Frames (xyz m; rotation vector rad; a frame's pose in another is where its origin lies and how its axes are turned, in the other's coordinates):
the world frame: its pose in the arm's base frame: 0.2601 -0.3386 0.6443 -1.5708 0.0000 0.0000
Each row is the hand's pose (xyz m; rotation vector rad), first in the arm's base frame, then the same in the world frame.
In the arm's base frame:
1: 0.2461 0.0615 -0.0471 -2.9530 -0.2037 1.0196
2: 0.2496 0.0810 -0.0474 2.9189 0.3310 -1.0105
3: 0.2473 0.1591 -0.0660 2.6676 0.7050 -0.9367
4: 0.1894 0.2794 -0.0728 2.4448 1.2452 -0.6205
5: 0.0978 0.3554 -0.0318 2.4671 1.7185 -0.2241
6: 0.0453 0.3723 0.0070 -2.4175 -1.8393 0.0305
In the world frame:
1: -0.0140 0.6914 0.4001 -1.4941 -0.6225 0.4152
2: -0.0105 0.6917 0.4196 -1.5361 -0.6931 0.3511
3: -0.0128 0.7103 0.4977 -1.7033 -0.9319 0.1315
4: -0.0707 0.7171 0.6180 -1.7532 -1.1235 -0.3762
5: -0.1623 0.6761 0.6940 -1.4836 -1.0842 -0.8341
6: -0.2148 0.6373 0.7109 -1.2184 -1.0082 -0.9753

